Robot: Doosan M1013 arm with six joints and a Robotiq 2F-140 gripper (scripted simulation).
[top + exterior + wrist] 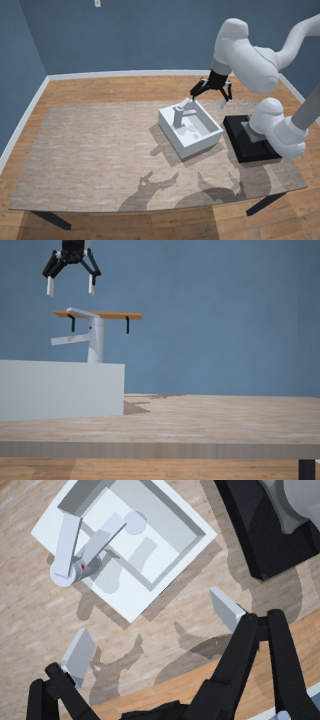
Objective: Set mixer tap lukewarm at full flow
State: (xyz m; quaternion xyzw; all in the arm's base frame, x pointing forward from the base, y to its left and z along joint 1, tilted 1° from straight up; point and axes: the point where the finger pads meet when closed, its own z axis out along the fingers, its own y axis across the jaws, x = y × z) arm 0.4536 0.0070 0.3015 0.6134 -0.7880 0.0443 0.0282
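My hand is 7 cm short of the lever, 14 cm to the left of it and 10 cm above it. From my hand the other things lie so: white basin 1 cm behind, 14 cm to the right, 34 cm below; then grey mixer tap 8 cm ahead, 12 cm to the right, 15 cm below.
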